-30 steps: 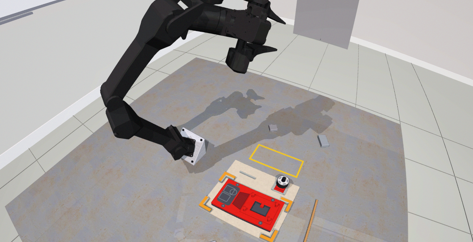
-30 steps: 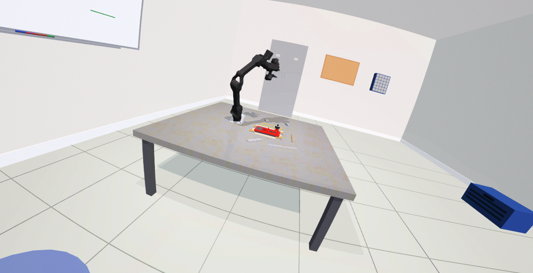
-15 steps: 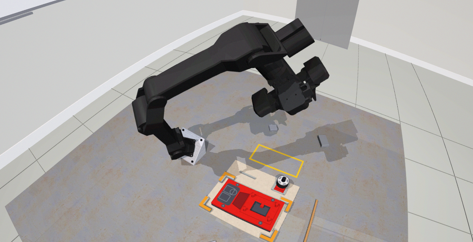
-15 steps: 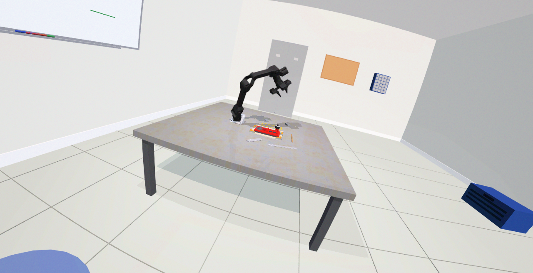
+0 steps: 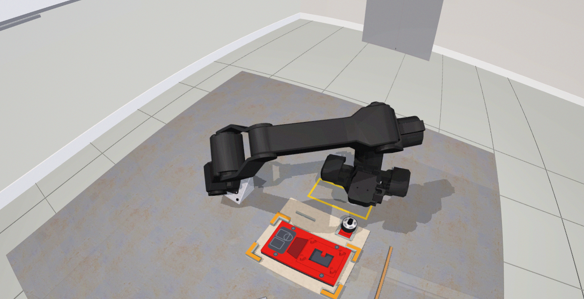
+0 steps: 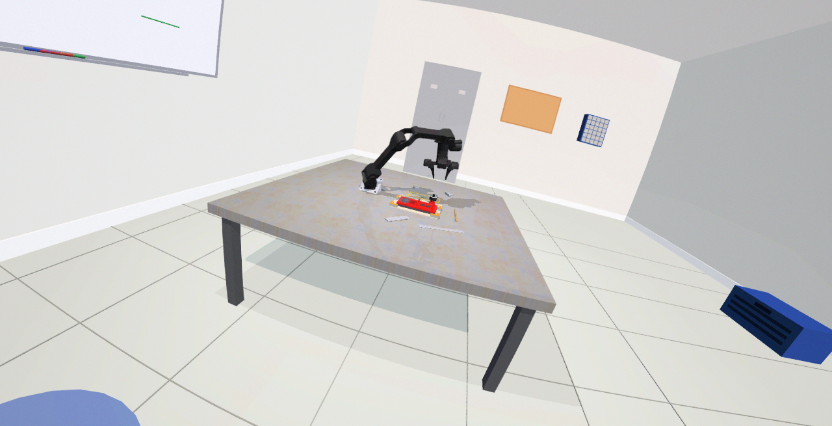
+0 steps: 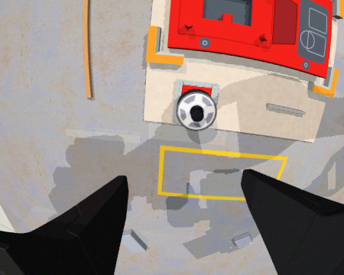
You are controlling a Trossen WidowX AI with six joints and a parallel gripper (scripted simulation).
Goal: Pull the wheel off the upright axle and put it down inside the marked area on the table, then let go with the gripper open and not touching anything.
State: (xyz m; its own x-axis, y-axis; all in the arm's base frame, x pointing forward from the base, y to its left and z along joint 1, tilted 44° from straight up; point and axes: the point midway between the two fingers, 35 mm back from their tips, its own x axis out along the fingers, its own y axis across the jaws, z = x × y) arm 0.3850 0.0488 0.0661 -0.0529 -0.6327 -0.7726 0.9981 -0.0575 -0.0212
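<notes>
The wheel lies 110 mm below my gripper tip, 10 mm to the right of it and 10 mm behind it. The rest, counted from my gripper tip: grey block (260 mm to the left, 140 mm below, 100 mm ahead); then black axle (110 mm below, 10 mm to the right, 10 mm behind); then thin orange rod (150 mm below, 120 mm ahead, 110 mm to the right).
</notes>
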